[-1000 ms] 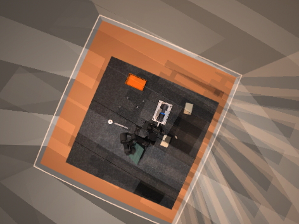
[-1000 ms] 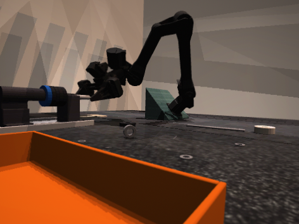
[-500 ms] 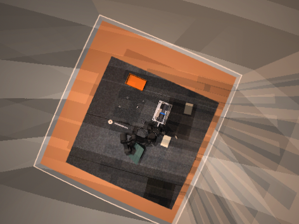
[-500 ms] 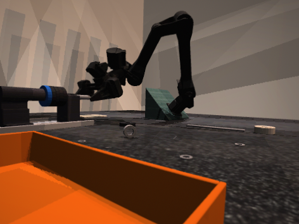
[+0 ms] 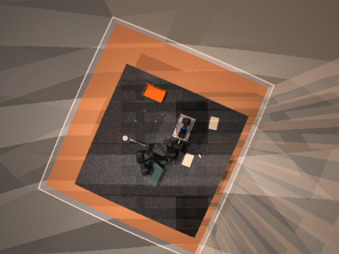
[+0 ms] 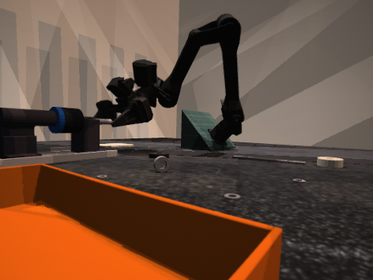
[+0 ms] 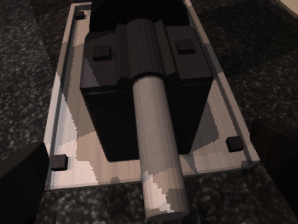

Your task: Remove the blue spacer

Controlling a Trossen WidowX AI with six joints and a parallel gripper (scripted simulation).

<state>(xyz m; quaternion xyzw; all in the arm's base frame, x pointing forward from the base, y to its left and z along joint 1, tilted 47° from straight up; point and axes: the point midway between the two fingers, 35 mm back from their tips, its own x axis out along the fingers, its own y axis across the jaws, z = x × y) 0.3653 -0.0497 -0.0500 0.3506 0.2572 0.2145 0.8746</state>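
Right now my gripper tip is 50 mm short of the grey shaft, 10 mm to the right of it and 10 mm below it. Round my gripper tip: blue spacer 110 mm ahead, 20 mm to the left, 10 mm above; then orange tray 250 mm ahead, 440 mm to the left, 60 mm below; then white disc 270 mm behind, 440 mm to the left, 60 mm below.
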